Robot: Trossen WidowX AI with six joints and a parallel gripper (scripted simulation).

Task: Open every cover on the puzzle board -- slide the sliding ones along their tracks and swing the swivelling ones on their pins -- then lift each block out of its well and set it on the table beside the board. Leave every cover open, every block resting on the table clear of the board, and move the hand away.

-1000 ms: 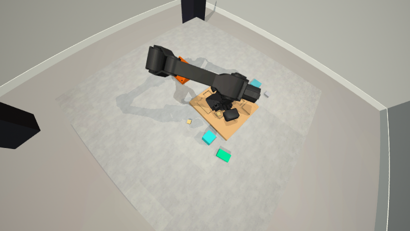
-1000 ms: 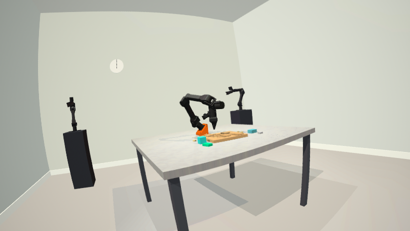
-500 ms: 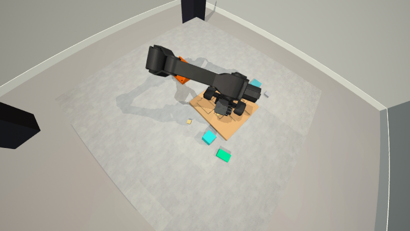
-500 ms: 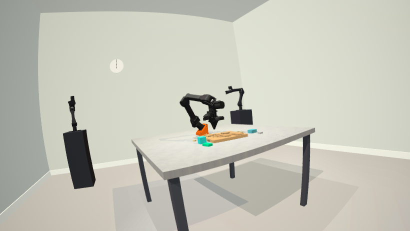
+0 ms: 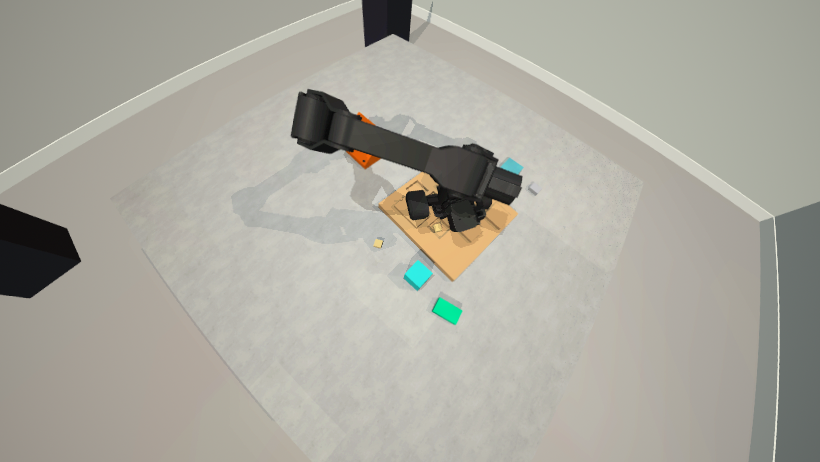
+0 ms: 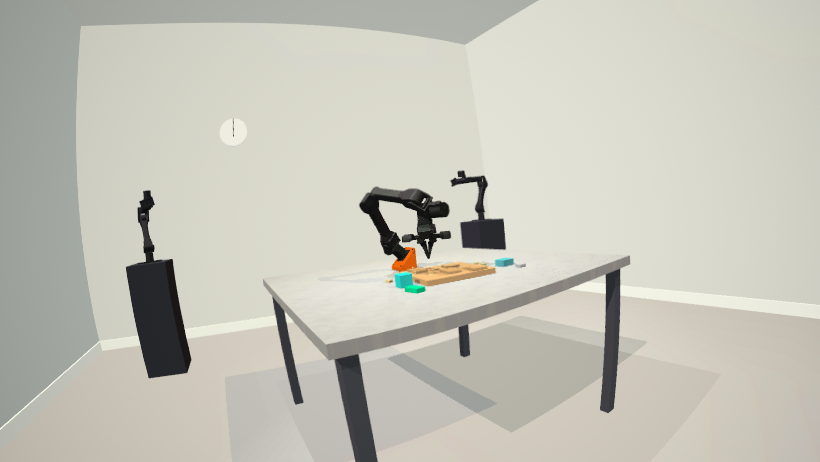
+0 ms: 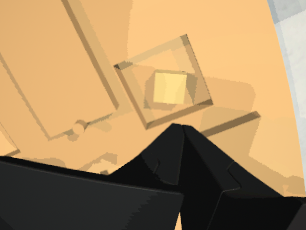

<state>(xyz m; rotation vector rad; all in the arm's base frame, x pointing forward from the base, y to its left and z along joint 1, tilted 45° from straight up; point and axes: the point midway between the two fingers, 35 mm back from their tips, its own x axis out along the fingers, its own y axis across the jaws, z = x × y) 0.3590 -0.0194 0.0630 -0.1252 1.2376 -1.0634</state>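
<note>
My gripper tip is 50 mm short of the cyan block, 140 mm to the left of it and 60 mm above it. Also, from my gripper tip: green block 160 mm ahead, 150 mm to the right, 70 mm below; then small grey block 150 mm ahead, 350 mm to the left, 70 mm below.
</note>
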